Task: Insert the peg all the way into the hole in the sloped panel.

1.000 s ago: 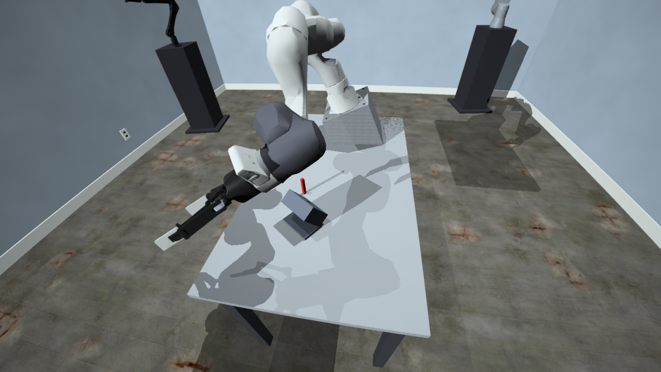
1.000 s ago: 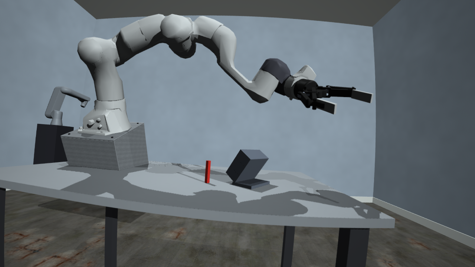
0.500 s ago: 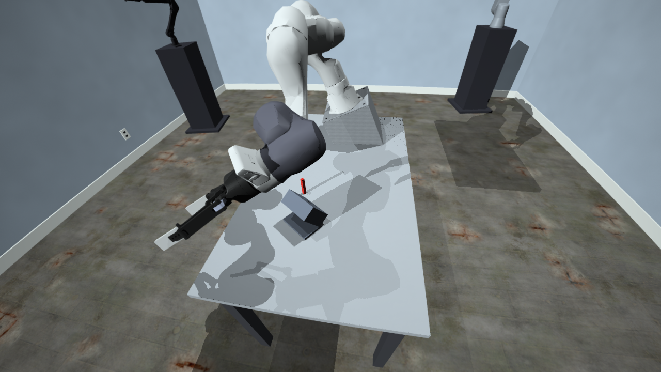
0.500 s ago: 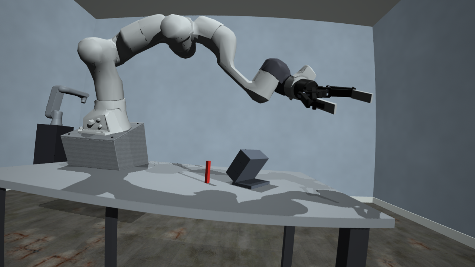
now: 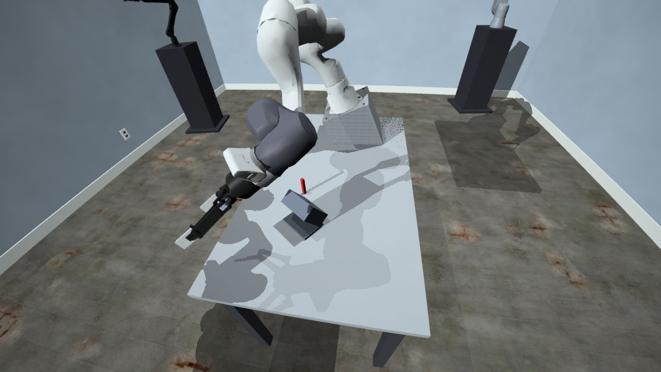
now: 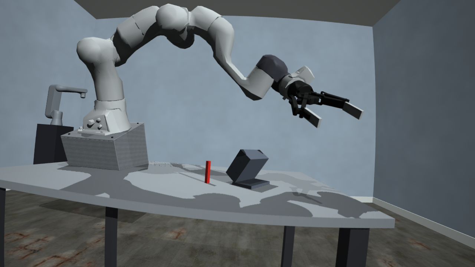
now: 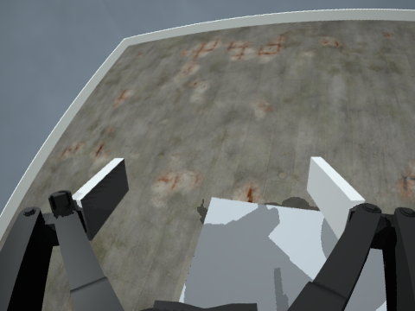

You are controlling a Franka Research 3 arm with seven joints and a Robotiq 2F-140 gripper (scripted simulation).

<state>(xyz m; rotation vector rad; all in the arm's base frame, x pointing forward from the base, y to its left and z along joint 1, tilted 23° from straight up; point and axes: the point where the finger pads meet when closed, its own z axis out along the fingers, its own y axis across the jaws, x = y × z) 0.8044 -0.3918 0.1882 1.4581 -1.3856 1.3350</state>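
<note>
Now: hand 350 mm past the peg, 230 mm to the right of it and 200 mm above it. The rest, counted from my hand: flat base plate (180 mm behind, 240 mm to the left, 230 mm below).
</note>
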